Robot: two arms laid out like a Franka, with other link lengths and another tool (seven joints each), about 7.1 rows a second.
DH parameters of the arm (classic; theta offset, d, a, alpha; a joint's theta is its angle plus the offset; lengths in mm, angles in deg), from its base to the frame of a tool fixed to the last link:
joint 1: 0 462.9 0 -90
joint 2: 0 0 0 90
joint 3: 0 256 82.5 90
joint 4: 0 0 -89.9 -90
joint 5: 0 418.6 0 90
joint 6: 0 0 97.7 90
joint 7: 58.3 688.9 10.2 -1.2
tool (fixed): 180 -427.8 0 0
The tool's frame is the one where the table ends.
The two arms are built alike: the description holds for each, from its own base.
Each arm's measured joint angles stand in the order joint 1, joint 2, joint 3, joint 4, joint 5, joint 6, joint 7.
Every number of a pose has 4 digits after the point. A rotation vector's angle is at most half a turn.
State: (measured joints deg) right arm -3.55 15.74 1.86 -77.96 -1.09 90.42 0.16; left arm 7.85 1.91 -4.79 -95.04 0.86 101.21 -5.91
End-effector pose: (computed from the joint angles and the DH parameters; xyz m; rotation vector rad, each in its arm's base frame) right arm 0.6673 -0.0296 0.4827 -1.5459 -2.6692 0.0837; left arm 0.6465 0.0356 0.5024 1.2930 2.8062 0.0406
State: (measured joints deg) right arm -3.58 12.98 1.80 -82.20 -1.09 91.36 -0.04; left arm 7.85 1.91 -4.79 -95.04 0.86 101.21 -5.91
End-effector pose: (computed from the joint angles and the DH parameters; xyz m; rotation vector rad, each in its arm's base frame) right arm 0.6553 -0.0299 0.4777 -1.5383 -2.6646 0.0926; left arm 0.6465 0.0356 0.5024 1.2930 2.8062 0.0406
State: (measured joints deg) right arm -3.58 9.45 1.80 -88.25 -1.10 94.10 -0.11; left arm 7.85 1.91 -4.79 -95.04 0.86 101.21 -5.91
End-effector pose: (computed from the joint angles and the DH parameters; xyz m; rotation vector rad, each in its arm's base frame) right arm 0.6438 -0.0291 0.4674 -1.5372 -2.6702 0.0926; left arm 0.6465 0.0356 0.5024 1.2930 2.8062 0.0406
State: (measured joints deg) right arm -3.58 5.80 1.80 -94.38 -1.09 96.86 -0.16; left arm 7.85 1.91 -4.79 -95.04 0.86 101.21 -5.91
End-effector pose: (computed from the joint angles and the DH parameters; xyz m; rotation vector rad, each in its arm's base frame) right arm 0.6307 -0.0283 0.4567 -1.5373 -2.6760 0.0915; left arm 0.6465 0.0356 0.5024 1.2930 2.8062 0.0406
